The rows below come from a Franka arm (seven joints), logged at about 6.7 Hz.
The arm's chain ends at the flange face. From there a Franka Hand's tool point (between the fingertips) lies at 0.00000 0.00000 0.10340 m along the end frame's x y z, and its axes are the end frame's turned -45 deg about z.
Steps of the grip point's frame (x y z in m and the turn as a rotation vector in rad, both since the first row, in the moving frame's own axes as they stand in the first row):
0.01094, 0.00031, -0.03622, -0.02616, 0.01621, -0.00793
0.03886, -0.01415, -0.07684, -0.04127, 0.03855, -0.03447
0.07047, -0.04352, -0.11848, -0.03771, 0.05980, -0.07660
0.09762, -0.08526, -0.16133, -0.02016, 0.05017, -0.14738
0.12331, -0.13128, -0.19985, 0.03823, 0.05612, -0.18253
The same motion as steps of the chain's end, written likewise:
0.00485, -0.00823, -0.03617, -0.00704, 0.02996, -0.00793
0.01164, -0.03758, -0.07668, -0.00192, 0.05644, -0.03447
0.01200, -0.07872, -0.11822, 0.01562, 0.06895, -0.07660
0.00378, -0.12675, -0.16118, 0.02122, 0.04973, -0.14738
-0.00631, -0.17305, -0.19961, 0.06672, 0.01265, -0.18253

